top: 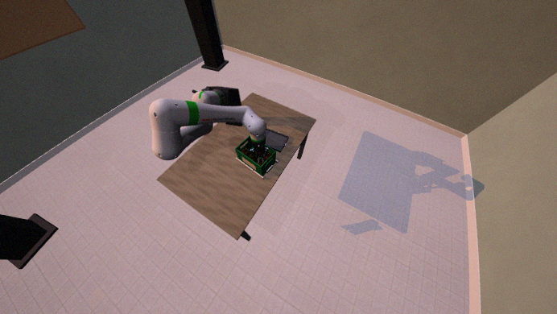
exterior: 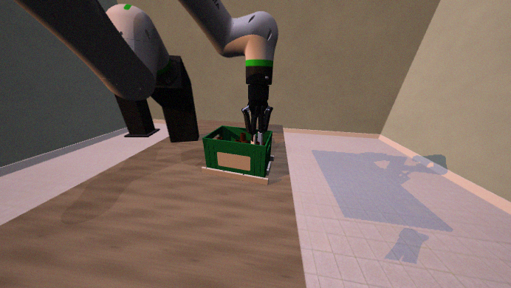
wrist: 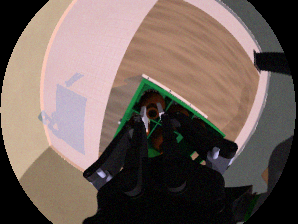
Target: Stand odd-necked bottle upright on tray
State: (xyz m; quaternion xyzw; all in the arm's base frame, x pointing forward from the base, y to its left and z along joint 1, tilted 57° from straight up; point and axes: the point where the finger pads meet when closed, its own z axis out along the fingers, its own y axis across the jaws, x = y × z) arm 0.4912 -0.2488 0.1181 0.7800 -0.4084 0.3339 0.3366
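Now: the brown bottle 8 cm behind my hand, 2 cm to the left of it and 9 cm below it. From my hand the other things lie so: dark tray: 2 cm behind, 33 cm to the left, 16 cm below; then green crate: 7 cm behind, 6 cm to the left, 9 cm below.
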